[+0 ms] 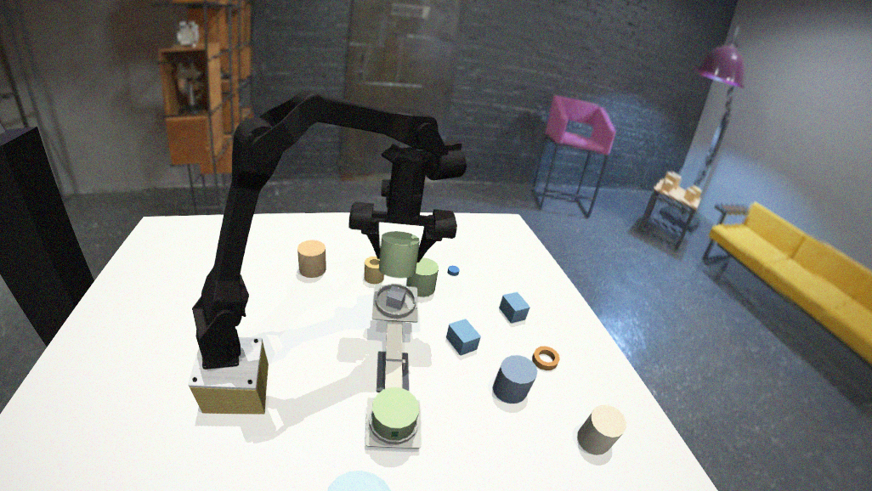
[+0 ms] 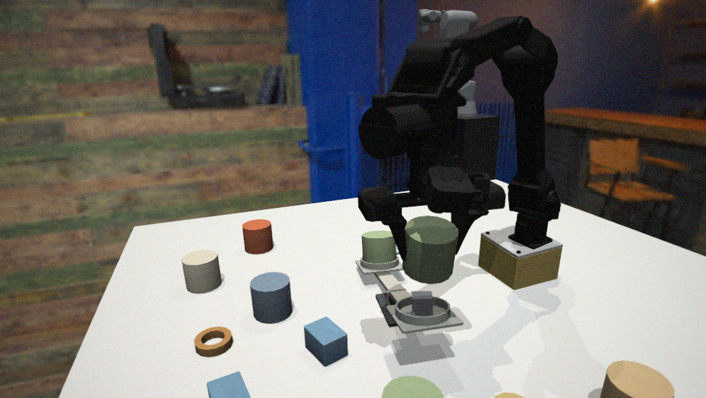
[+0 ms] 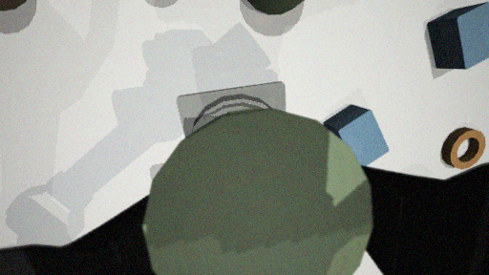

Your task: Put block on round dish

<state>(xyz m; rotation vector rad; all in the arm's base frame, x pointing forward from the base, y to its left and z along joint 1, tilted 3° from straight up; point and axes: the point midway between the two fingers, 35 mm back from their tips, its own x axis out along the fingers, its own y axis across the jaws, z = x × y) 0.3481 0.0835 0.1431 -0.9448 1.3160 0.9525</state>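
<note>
My gripper tip is now 180 mm past the pale blue round dish, 360 mm to the left of it and 170 mm above it. From my gripper tip the other things lie so: blue-grey cylinder 150 mm ahead, 230 mm to the right, 130 mm below; blue disc 210 mm ahead, 140 mm to the left, 160 mm below; tan cylinder 150 mm behind, 250 mm to the left, 130 mm below.
</note>
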